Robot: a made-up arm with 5 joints.
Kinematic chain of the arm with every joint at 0, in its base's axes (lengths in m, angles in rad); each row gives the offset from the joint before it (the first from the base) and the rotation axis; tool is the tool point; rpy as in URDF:
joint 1: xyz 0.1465 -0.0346 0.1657 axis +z
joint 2: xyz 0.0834 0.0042 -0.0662 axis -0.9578 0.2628 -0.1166
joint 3: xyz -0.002 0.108 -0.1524 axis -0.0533 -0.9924 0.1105
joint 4: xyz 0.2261 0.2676 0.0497 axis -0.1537 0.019 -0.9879
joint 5: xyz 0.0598 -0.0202 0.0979 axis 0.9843 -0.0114 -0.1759
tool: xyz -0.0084 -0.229 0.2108 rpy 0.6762 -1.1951 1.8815
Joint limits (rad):
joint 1: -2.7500..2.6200
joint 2: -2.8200..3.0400
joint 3: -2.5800..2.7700
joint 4: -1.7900..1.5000
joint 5: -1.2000..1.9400
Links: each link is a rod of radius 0.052 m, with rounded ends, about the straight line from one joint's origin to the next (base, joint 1, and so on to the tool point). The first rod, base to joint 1, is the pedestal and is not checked.
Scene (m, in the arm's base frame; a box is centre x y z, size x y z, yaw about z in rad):
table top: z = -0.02
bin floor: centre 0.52 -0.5 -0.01 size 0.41 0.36 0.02 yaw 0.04
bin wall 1: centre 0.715 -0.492 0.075 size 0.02 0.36 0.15 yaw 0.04
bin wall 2: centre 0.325 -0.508 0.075 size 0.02 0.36 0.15 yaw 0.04
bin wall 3: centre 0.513 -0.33 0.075 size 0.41 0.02 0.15 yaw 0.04
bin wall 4: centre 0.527 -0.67 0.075 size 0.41 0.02 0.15 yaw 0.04
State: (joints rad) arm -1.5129 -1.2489 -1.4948 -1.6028 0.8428
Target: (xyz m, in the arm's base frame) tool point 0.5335 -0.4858 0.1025
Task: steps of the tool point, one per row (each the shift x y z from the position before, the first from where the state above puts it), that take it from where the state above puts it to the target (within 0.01 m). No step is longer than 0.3 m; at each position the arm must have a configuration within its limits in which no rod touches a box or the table.
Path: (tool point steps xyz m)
1: -0.1322 -0.2227 0.0600
2: -0.2034 -0.1590 0.0592
3: -0.0117 0.0356 -0.0955
4: -0.0259 0.0517 -0.0787
5: -0.0333 0.0640 -0.0561

